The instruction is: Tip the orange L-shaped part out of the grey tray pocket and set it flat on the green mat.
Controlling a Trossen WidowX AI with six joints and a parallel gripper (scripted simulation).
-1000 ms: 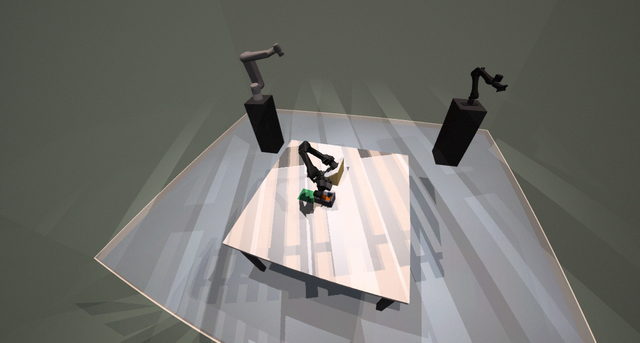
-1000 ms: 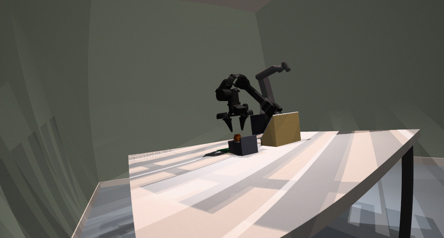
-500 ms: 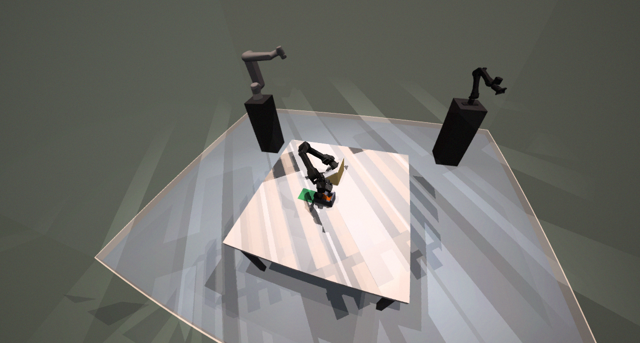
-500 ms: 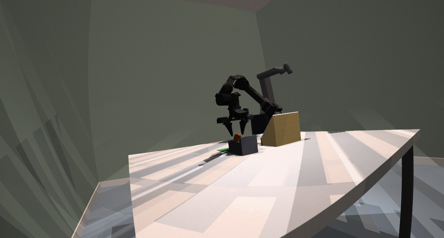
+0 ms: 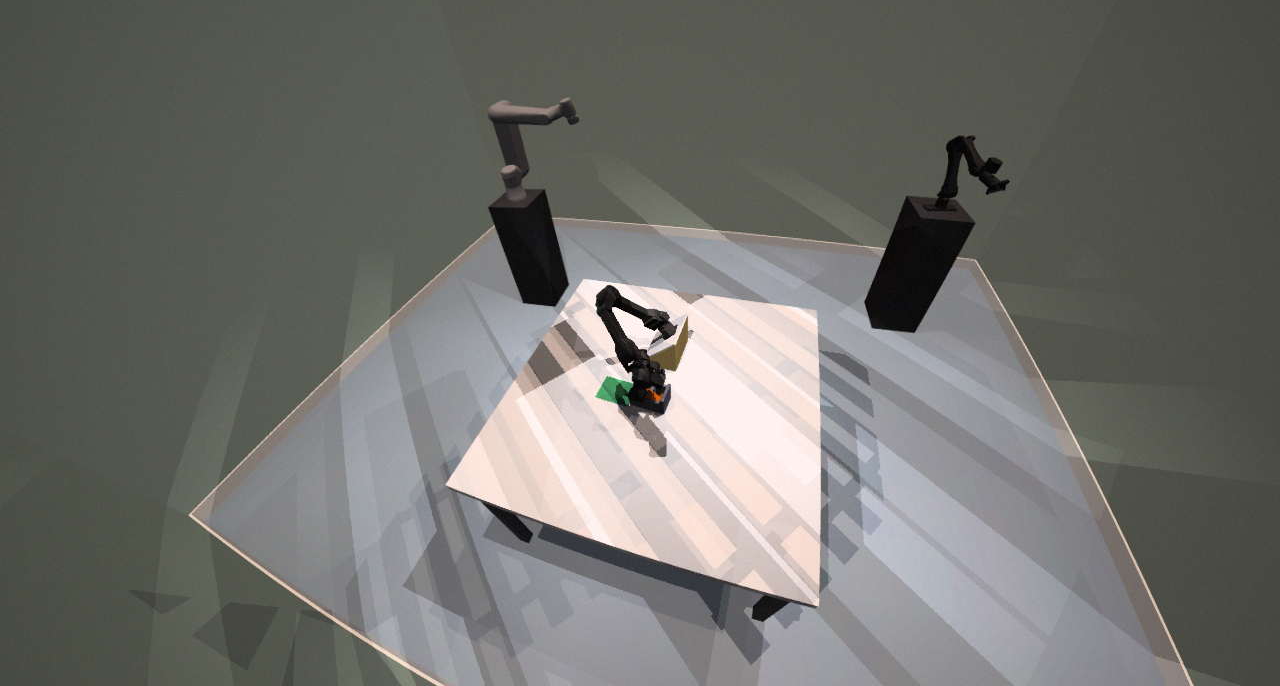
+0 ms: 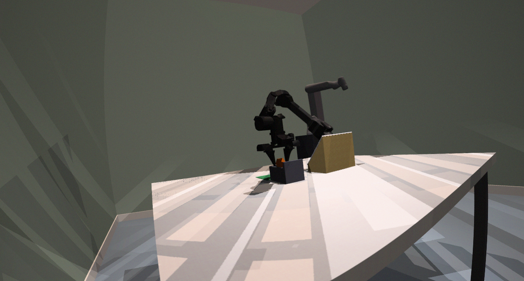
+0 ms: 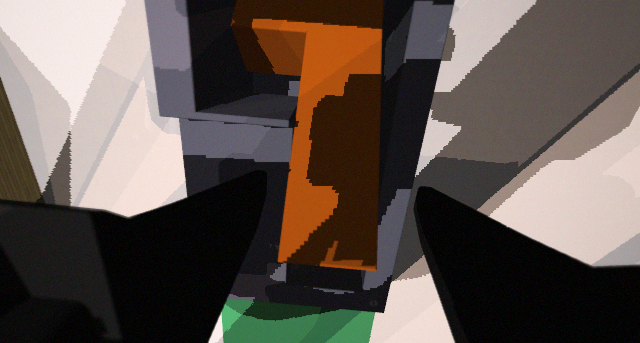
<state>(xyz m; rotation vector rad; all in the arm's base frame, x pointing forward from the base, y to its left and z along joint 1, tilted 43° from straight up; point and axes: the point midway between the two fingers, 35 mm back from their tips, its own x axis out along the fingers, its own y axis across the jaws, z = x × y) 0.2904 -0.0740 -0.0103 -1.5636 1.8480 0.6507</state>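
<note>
Now: gripper tip 3 cm to the right of the orange L-shaped part, 3 cm above it and 1 cm past it. The rest, counted from my gripper tip: green mat: 14 cm to the right, 8 cm below, 4 cm behind.
</note>
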